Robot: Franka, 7 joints.
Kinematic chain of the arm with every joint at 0, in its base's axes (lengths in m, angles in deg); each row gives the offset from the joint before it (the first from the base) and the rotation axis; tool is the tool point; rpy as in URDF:
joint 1: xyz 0 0 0.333 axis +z
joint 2: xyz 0 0 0 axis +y
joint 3: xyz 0 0 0.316 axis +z
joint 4: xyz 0.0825 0 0 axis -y
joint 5: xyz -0.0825 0 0.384 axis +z
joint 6: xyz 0 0 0 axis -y
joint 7: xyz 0.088 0 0 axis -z
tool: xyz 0 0 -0.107 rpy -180 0 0
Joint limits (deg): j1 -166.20..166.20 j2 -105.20..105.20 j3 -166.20..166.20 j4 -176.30..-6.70 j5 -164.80..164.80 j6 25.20..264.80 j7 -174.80..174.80
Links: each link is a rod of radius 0.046 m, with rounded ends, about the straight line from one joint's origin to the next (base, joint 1, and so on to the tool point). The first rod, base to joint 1, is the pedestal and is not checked.
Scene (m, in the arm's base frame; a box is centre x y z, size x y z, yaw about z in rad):
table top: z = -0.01
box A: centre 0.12 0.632 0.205 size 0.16 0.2 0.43 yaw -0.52
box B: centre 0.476 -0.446 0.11 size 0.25 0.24 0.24 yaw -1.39
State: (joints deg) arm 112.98 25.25 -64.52 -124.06 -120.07 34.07 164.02
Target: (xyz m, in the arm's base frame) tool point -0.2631 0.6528 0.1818
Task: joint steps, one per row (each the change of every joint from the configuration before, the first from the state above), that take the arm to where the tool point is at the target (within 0.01 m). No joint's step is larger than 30 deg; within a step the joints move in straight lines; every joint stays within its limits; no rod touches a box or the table.
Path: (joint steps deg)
1: 3.34 -24.79 14.10 -1.14 -8.95 8.85 2.16
2: 3.33 -24.80 14.09 -1.14 -8.94 8.85 2.15
3: 3.34 -24.79 14.10 -1.14 -8.95 8.85 2.16
4: 3.34 -24.80 14.09 -1.14 -8.94 8.85 2.15
5: 3.33 -24.79 14.10 -1.14 -8.95 8.85 2.16
6: 1.52 27.53 -5.89 6.94 4.09 -2.17 -1.80
7: 1.53 27.52 -5.90 6.95 4.09 -2.17 -1.79
8: 1.52 27.53 -5.89 6.94 4.08 -2.18 -1.80
9: 1.52 27.53 -5.89 6.94 4.09 -2.17 -1.80
10: 1.52 27.53 -5.90 6.94 4.09 -2.17 -1.79
11: 1.52 27.53 -5.89 6.94 4.09 -2.17 -1.80

